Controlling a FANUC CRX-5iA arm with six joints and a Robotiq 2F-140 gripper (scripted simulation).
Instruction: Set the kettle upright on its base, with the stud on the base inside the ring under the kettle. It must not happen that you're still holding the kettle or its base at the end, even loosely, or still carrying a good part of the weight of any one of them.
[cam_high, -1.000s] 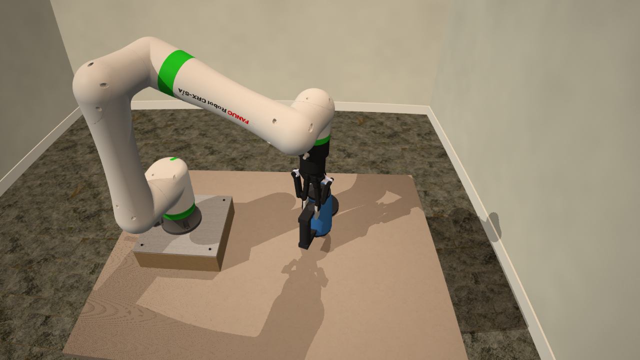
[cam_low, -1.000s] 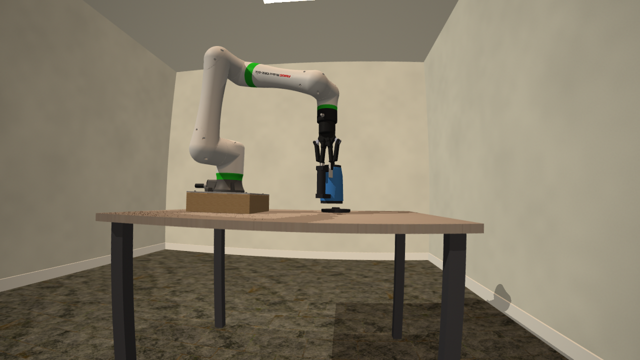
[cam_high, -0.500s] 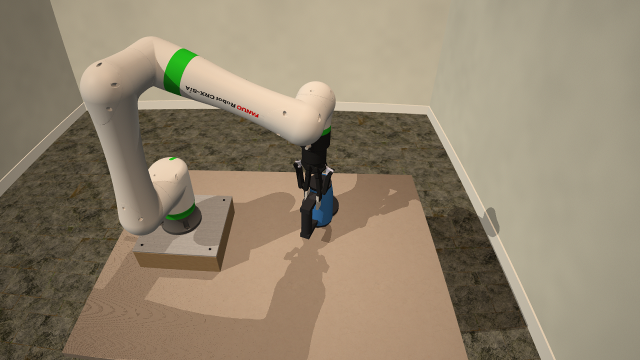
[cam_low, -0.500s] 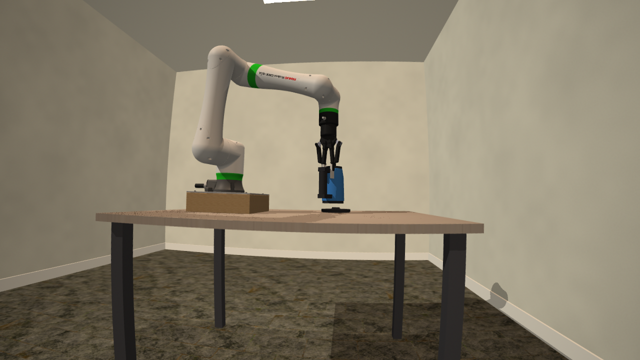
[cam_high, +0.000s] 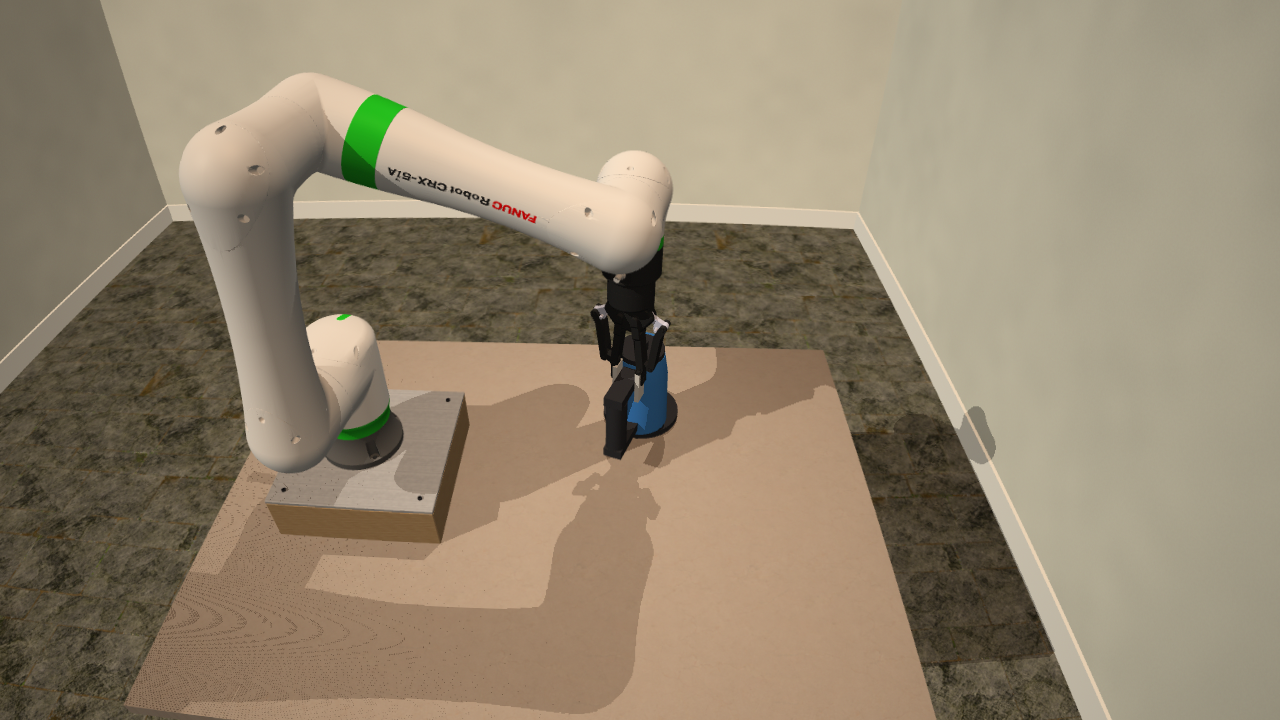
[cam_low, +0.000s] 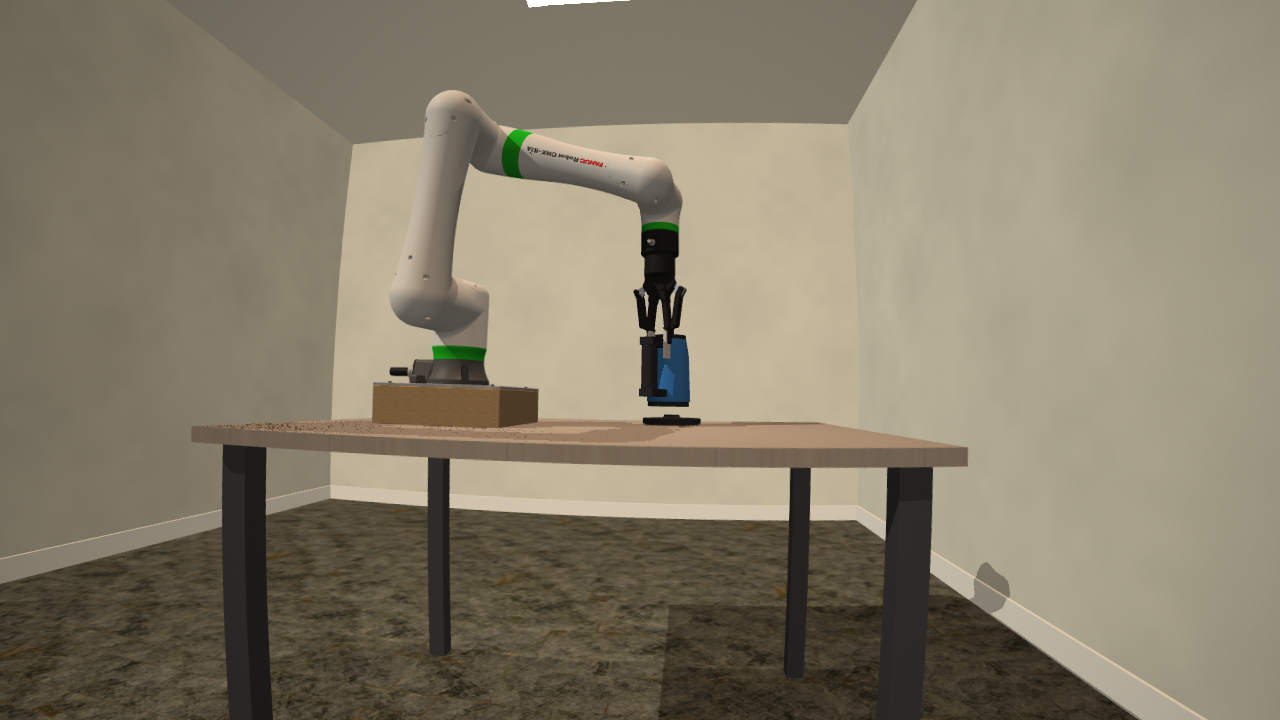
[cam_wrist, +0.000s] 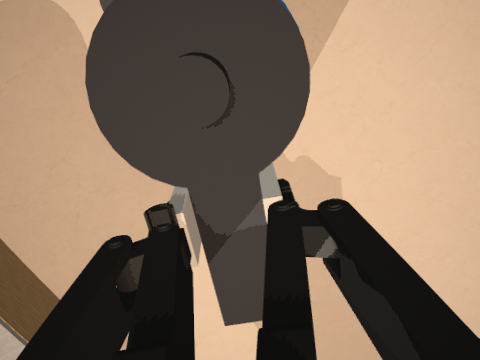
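Right now the blue kettle is 50 mm below my hand, 30 mm to the left of it and 10 mm ahead of it. From my hand the other things lie so: round black base (180 mm below, 130 mm to the left, 10 mm ahead).
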